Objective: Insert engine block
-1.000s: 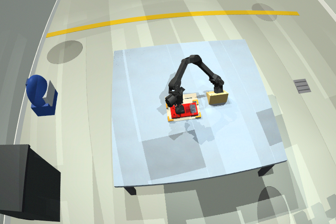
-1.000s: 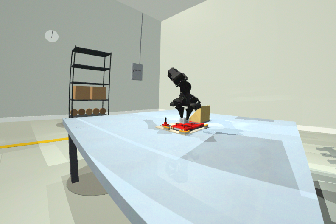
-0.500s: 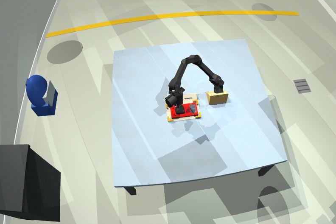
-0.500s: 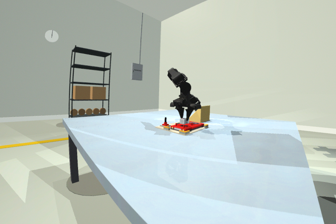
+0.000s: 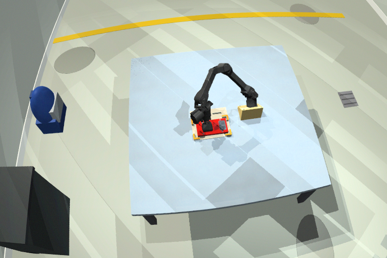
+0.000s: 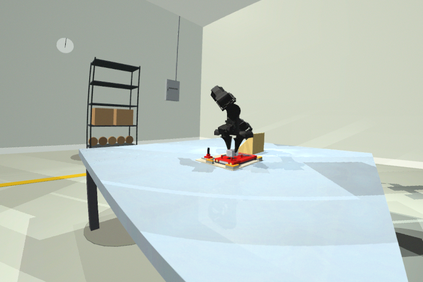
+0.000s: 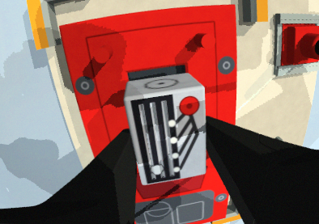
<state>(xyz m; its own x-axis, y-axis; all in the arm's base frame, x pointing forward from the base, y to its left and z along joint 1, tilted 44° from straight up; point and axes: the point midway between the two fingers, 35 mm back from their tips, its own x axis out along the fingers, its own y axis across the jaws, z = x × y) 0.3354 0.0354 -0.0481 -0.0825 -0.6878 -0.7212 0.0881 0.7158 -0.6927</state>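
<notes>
The beige fixture plate is 4 cm below my gripper tip, 3 cm behind it and 2 cm to the right of it. Round my gripper tip: grey engine block: 1 cm below.
</notes>
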